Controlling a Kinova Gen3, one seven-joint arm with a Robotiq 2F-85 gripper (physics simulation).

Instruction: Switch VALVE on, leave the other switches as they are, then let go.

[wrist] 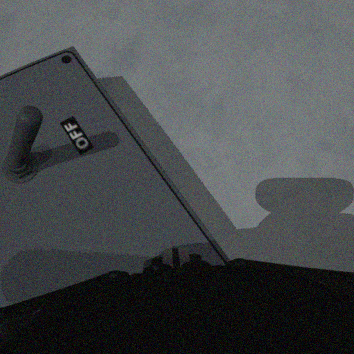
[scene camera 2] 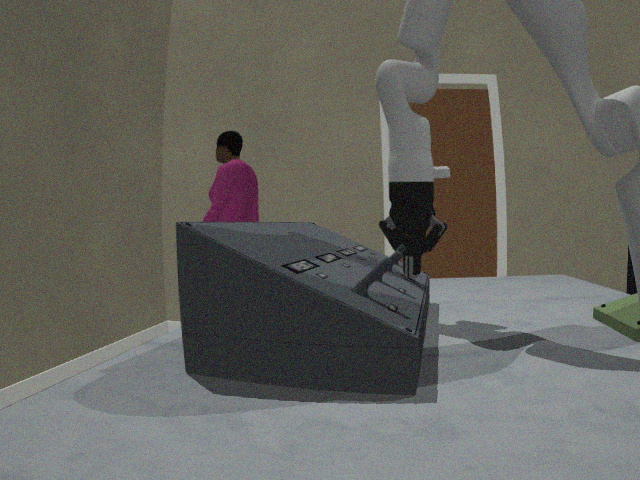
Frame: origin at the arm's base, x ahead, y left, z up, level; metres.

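Seen in the pictures: gripper, between the fingertips: [wrist: 176, 263] [scene camera 2: 411, 277].
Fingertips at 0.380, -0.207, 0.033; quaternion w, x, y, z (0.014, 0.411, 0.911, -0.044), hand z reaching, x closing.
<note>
Pixels of each thing's middle, then the offset from my fingertips to it, as dx, dy, dz. "spot": a spot on its surface instead.
- dark grey console, middle of its body: [scene camera 2: 336, 291] +0.130, +0.040, -0.013
- long lever, middle of its body: [scene camera 2: 374, 274] +0.102, +0.238, +0.036
- switch lever, middle of its body: [wrist: 21, 140] -0.008, -0.105, +0.036
- label, a spot on its surface: [wrist: 76, 135] spot: -0.026, -0.098, +0.000
- them nearest, a spot on its surface: [scene camera 2: 300, 266] spot: +0.182, +0.219, +0.045
A dark grey console [scene camera 2: 289, 320] [wrist: 120, 210] with a sloped panel stands on the floor. A long lever [scene camera 2: 379, 271] sticks up from the slope in the scene view. In the wrist view a switch lever [wrist: 25, 135] stands at the left, beside a label [wrist: 76, 135] reading OFF. No VALVE label can be read, so I cannot tell which lever is VALVE. My gripper [scene camera 2: 412, 266] [wrist: 176, 263] is shut and empty, pointing down, with its fingertips low over the console's lower edge, behind the long lever in the scene view. Contact with any switch is hidden.
Several framed squares, one of them nearest [scene camera 2: 300, 266], line the slope. A person in a pink top [scene camera 2: 235, 191] stands behind the console. A brown door [scene camera 2: 465, 206] is in the back wall. A green block [scene camera 2: 617, 315] lies at the right beneath the arm.
</note>
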